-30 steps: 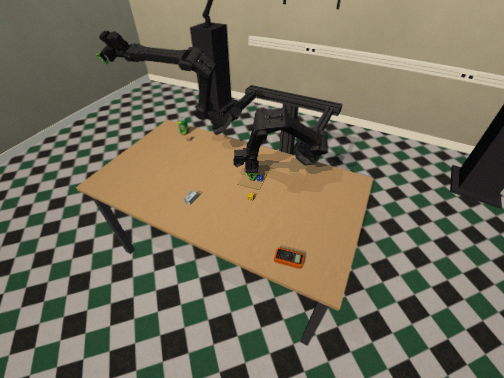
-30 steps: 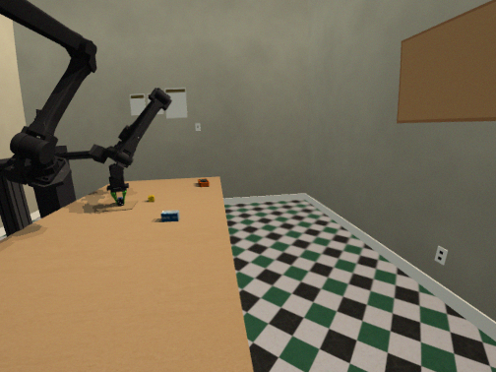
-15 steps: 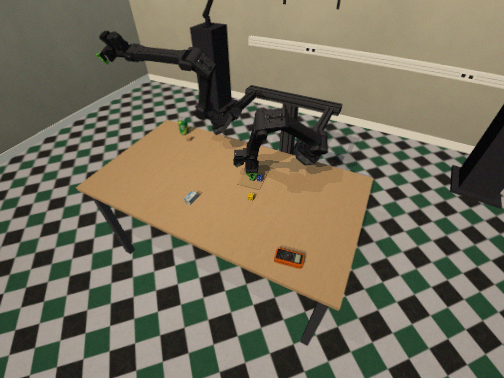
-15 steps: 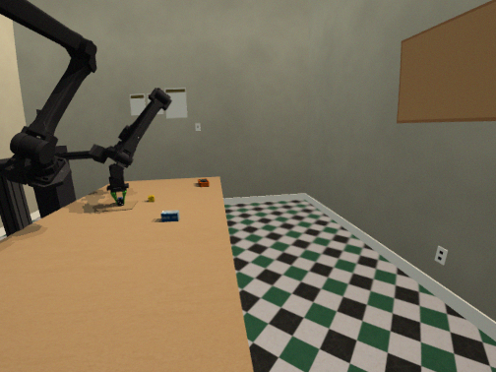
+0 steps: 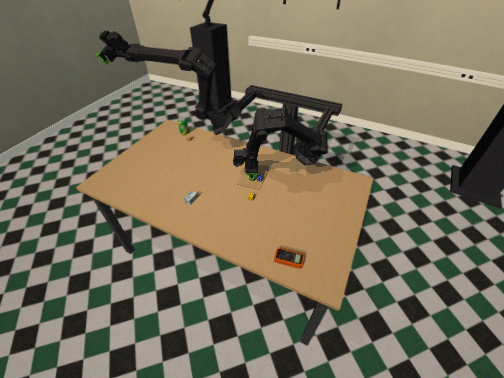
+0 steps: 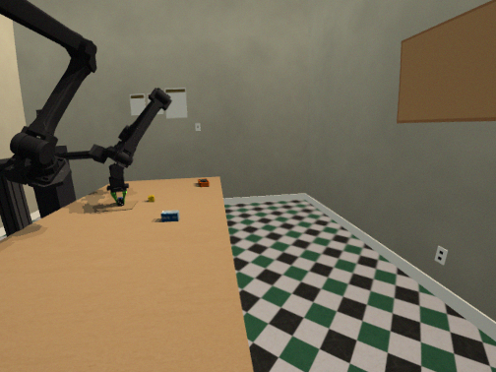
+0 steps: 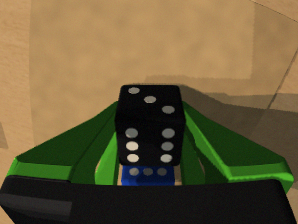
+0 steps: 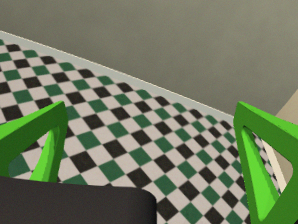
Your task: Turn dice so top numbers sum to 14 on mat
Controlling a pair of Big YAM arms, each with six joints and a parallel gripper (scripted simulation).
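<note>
My left gripper is now right at the black die. The rest, counted from my left hand: blue die 20 mm behind, 40 mm to the left; tan mat 20 mm below; yellow die 140 mm ahead, 70 mm to the left.
</note>
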